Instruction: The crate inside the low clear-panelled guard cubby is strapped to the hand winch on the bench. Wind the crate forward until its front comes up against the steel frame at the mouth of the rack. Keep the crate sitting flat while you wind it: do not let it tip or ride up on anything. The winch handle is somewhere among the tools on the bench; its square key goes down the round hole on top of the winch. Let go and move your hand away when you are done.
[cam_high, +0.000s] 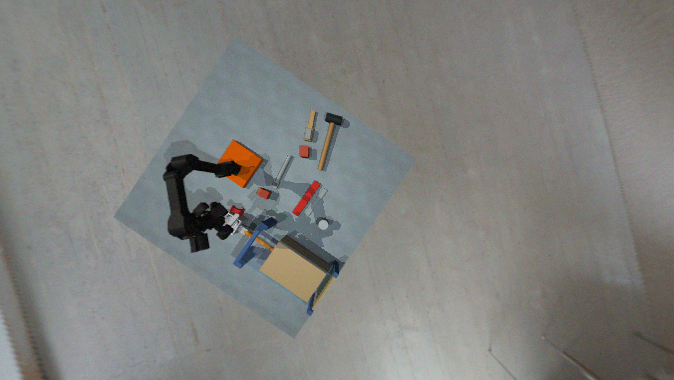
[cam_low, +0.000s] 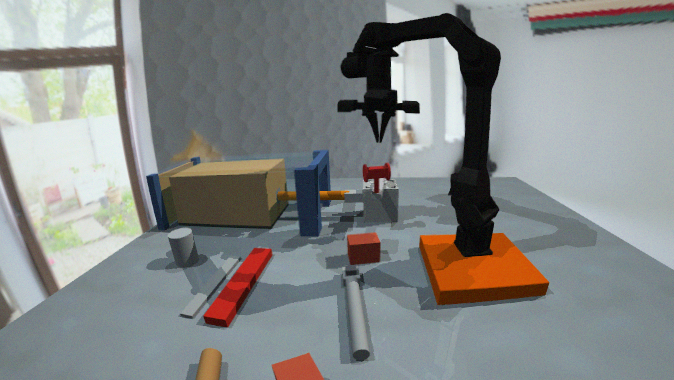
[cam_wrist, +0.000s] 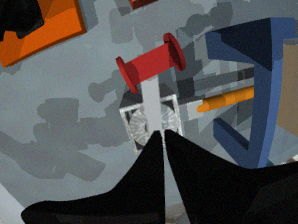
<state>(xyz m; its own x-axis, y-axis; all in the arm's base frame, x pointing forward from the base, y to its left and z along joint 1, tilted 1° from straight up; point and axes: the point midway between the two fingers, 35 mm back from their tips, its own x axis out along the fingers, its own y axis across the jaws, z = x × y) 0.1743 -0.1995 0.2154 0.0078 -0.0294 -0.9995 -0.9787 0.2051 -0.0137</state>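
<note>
Right now my gripper tip is 8 cm above the red knob, 4 cm to the right of it and 1 cm short of it. Also, from my gripper tip: grey crank handle: 11 cm below; grey winch: 18 cm below, 7 cm to the right, 2 cm behind; frame: 15 cm ahead, 10 cm below, 7 cm to the right.
</note>
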